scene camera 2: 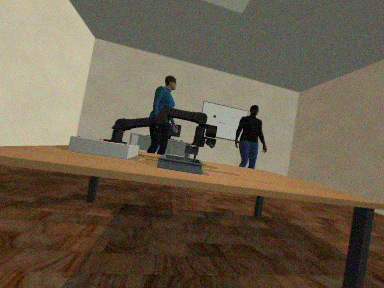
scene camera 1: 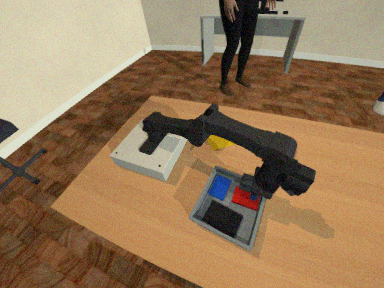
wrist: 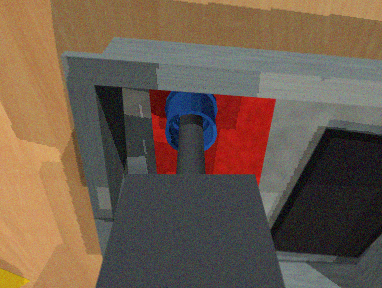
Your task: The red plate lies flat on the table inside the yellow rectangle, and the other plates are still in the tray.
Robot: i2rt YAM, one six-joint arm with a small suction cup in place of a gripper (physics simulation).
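Places are measured from the arm's base along level axes (x back, y down, z right), in millimetres.
Where they show: end effector, tool point: point(scene camera 1: 252, 198) point(wrist: 191, 99); arm's base, origin of the base link: point(scene camera 2: 116, 142) point(scene camera 1: 155, 138).
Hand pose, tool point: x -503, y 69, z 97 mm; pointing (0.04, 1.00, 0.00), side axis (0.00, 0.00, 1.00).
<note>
Things, the pixels of their top centre, and the offset from my tool point. "spot": a spot on its surface instead.
- red plate, middle of its top: point(wrist: 210, 146) point(scene camera 1: 246, 197) dx +26, dy -13, dz +12 mm
- grey tray, middle of its top: point(wrist: 293, 244) point(scene camera 1: 230, 201) point(scene camera 2: 181, 158) dx +79, dy -46, dz +65 mm
- blue plate, middle of its top: point(scene camera 1: 220, 186) dx +136, dy -10, dz +5 mm
- black plate, middle of its top: point(wrist: 348, 209) point(scene camera 1: 222, 217) dx +90, dy -9, dz +121 mm
- yellow rectangle, surface spot: point(wrist: 9, 279) spot: dx +229, dy +3, dz -201 mm
The red plate point(scene camera 1: 242, 196) point(wrist: 243, 139) lies in the right compartment of the grey tray point(scene camera 1: 198, 206) point(scene camera 2: 179, 166) point(wrist: 215, 68). My blue suction cup point(scene camera 1: 254, 195) point(scene camera 2: 194, 159) point(wrist: 191, 105) presses down on its top face, near the tray's wall, and I cannot tell whether the plate is raised off the tray floor. The blue plate point(scene camera 1: 220, 187) and the black plate point(scene camera 1: 222, 218) point(wrist: 334, 192) lie in the same tray. The yellow rectangle point(scene camera 1: 218, 142) point(wrist: 9, 279) is on the table behind the tray, mostly hidden under my arm.
The arm's white base block point(scene camera 1: 139, 158) point(scene camera 2: 102, 148) stands at the table's back left. A person point(scene camera 1: 237, 43) stands by a grey desk point(scene camera 1: 291, 27) beyond the table. Two people point(scene camera 2: 162, 114) point(scene camera 2: 250, 136) show in the second scene view.
</note>
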